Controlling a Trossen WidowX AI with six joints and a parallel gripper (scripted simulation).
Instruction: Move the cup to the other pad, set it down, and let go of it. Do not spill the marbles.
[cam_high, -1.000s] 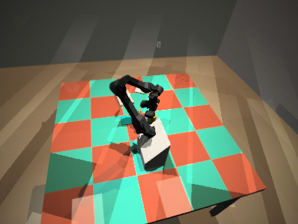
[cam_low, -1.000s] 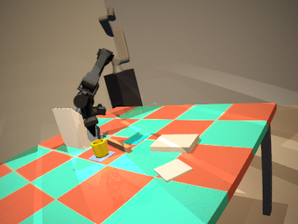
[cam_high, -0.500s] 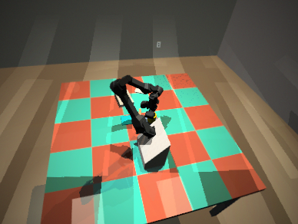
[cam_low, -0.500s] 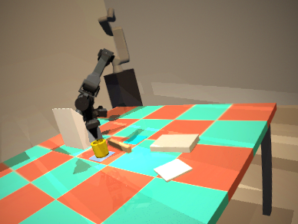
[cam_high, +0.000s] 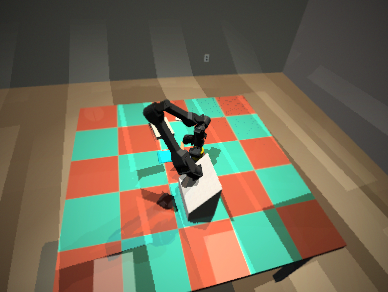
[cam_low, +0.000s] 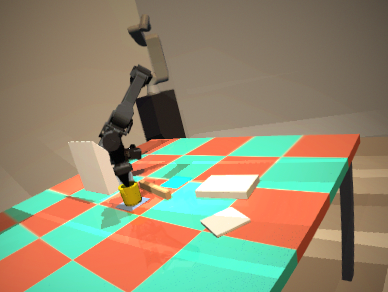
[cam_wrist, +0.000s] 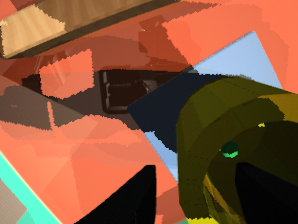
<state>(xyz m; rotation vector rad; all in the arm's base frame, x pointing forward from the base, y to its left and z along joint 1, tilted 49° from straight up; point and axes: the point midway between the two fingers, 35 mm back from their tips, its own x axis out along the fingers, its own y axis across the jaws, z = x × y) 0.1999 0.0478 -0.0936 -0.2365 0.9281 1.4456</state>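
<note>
Now: gripper tip 3 cm above the yellow cup, 2 cm short of it and 1 cm to the left of it. Also, from my gripper tip: wooden bar: 8 cm to the left, 6 cm below, 4 cm ahead; cyan pad: 18 cm to the left, 7 cm below, 5 cm ahead; grey-blue pad: 7 cm below, 2 cm ahead, 1 cm to the right.
</note>
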